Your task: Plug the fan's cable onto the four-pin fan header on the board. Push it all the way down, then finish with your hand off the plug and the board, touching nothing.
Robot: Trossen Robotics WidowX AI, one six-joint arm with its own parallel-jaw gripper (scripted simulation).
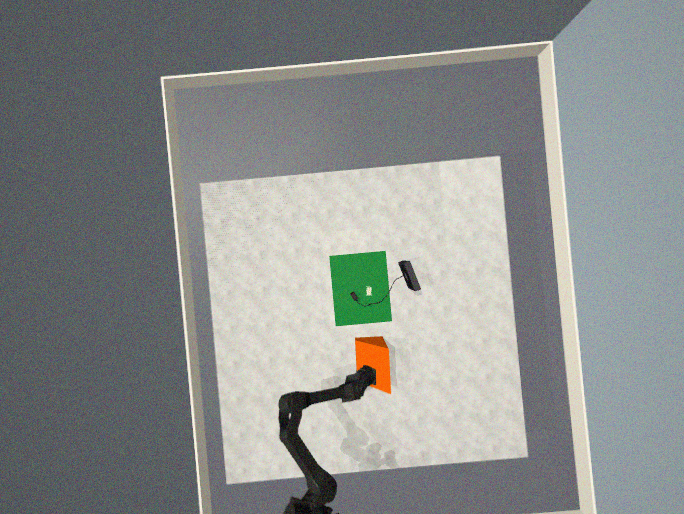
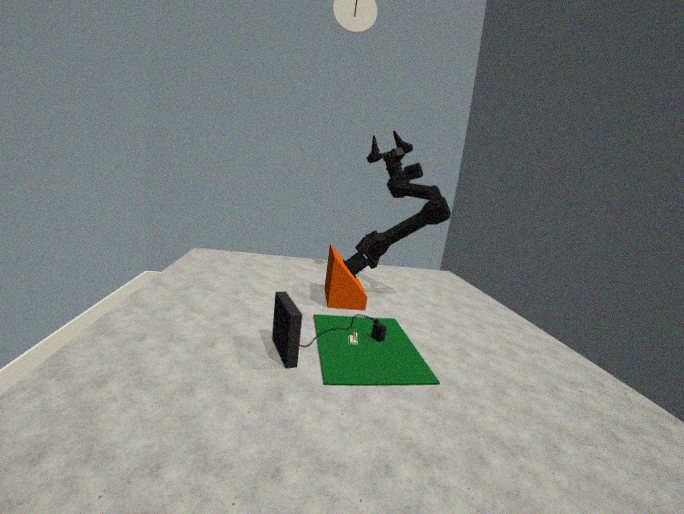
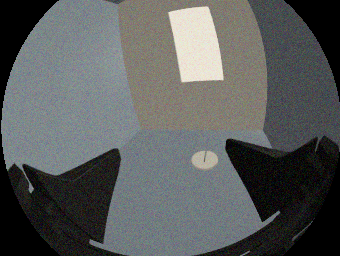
Note:
My gripper point(image 2: 383, 133) is open and holds nothing. Also in view: a black fan point(image 2: 286, 332) and a green board point(image 2: 395, 361).
My gripper is seen too in image 3 point(image 3: 174, 150). The green board is seen too in image 1 point(image 1: 351, 272).

